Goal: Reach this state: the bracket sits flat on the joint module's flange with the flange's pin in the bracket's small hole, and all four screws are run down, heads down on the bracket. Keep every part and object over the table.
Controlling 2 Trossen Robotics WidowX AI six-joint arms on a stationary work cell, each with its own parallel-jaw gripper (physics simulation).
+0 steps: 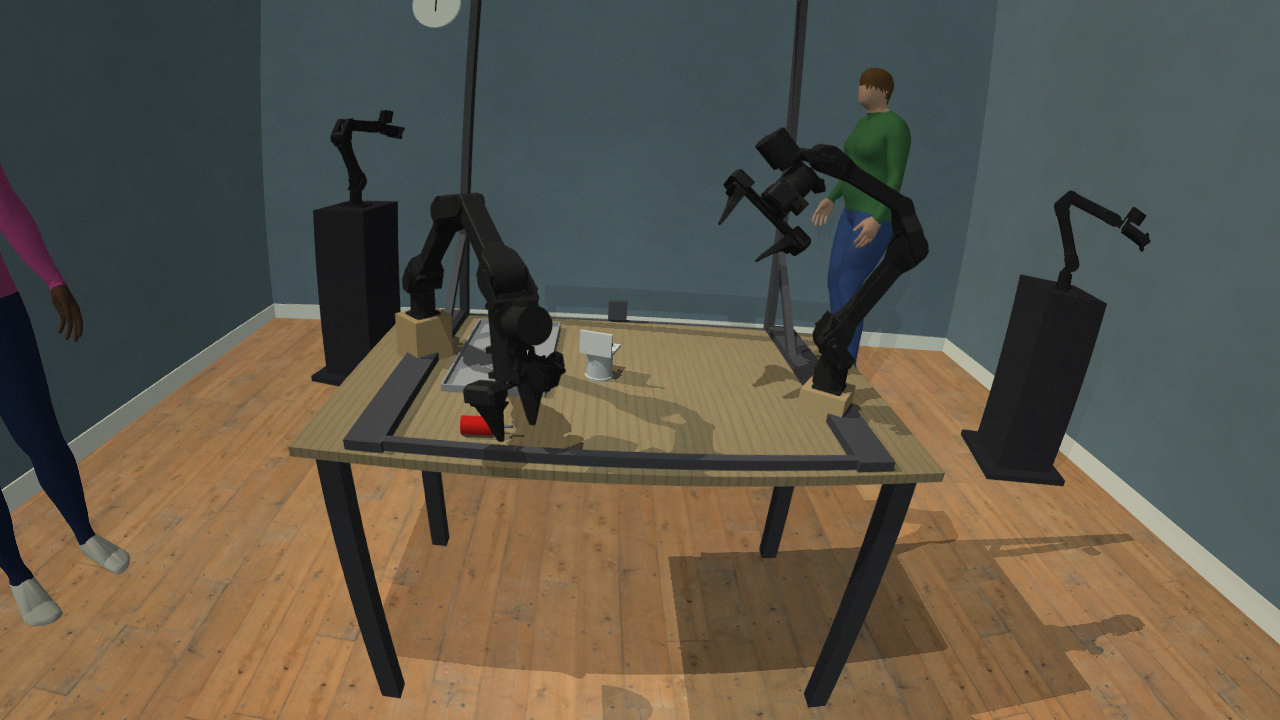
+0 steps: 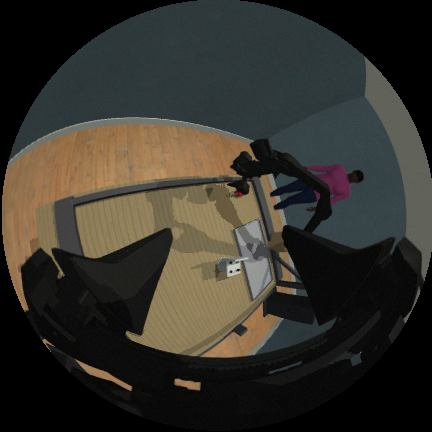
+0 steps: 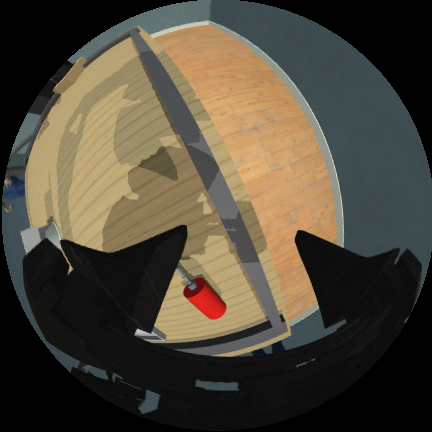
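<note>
The joint module is a pale grey cylinder standing on the table. The white angled bracket is at its top; one plate shows dark spots, too small to tell as holes or screws. Pin and seating cannot be made out. A red-handled screwdriver lies near the front left. My right gripper is open above the screwdriver's shaft side, holding nothing. My left gripper is open and empty, high above the table's right side.
A grey tray lies at the back left, partly behind the right arm. A dark rail runs along the table's front edge. Dark frame posts rise behind. A person in green stands behind the left arm.
</note>
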